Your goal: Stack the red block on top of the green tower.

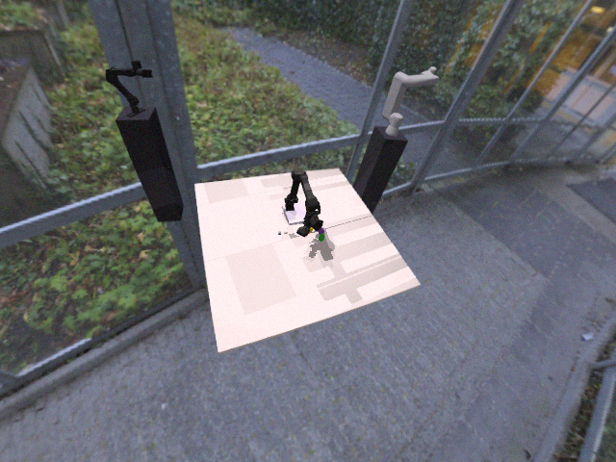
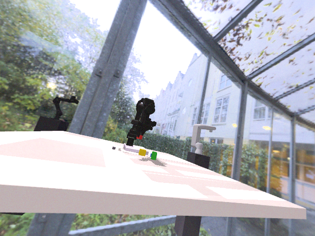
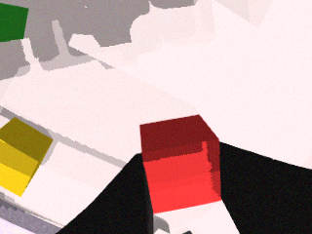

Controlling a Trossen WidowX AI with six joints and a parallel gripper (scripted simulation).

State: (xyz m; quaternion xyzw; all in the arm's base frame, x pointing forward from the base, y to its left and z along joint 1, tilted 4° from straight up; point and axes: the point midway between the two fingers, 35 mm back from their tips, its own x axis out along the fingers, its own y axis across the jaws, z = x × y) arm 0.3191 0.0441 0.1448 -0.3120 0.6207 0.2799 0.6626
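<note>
The purple block lies 150 mm to the left of my gripper tip, 100 mm below it and 100 mm behind it. The rest, counted from my gripper tip: blue block 150 mm to the left, 140 mm behind, 110 mm below; yellow block 120 mm behind, 100 mm below, 60 mm to the left; red block 10 mm above.
</note>
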